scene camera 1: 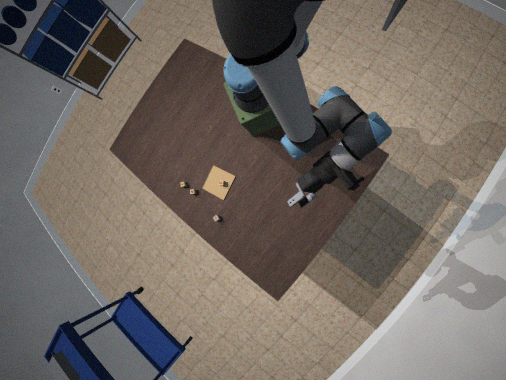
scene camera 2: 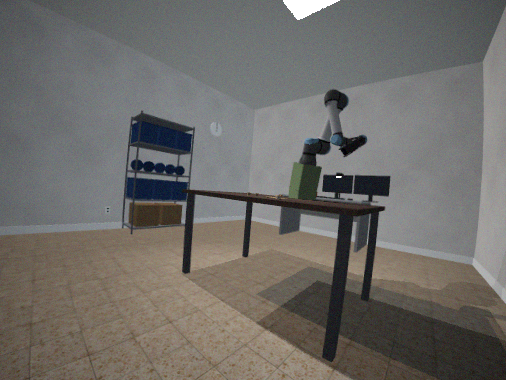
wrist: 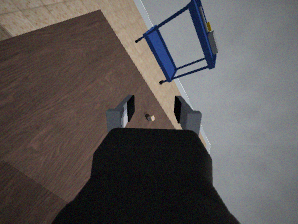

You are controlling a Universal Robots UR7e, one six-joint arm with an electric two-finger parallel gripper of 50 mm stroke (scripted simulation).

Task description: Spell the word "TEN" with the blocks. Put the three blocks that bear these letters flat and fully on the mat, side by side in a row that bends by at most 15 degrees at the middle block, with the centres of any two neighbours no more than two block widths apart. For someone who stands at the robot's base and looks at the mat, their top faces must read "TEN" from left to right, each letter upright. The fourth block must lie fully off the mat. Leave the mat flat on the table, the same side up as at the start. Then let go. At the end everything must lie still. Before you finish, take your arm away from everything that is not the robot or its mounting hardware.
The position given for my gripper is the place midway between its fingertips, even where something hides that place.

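Note:
That is my gripper (scene camera 1: 295,204) that I see there, and the wrist view shows me the gripper (wrist: 154,103) too.

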